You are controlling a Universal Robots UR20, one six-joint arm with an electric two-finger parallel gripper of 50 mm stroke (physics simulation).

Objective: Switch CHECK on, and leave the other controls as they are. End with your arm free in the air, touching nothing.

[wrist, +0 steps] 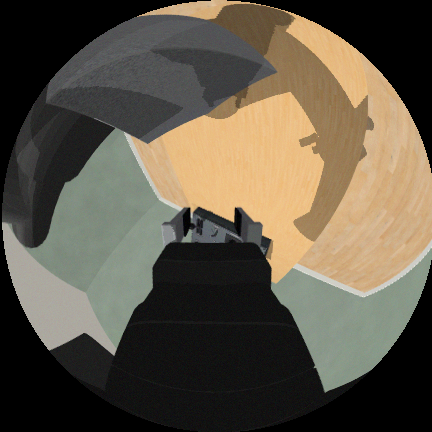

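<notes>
A grey control panel with dark edges shows in the wrist view, low at the middle, beyond and between the fingertips. Small dark controls show on its face; their labels are too small to read, so I cannot tell which one is CHECK or how it is set. The panel's lower part is hidden behind the gripper body. My gripper is open, with nothing between its fingers, and it appears to hang above the panel.
A large dark grey box-like body fills the upper left, with a black arm part below it. The panel is on a light wooden table top. Shadows of the arm fall across the wood. Green floor shows beyond its edges.
</notes>
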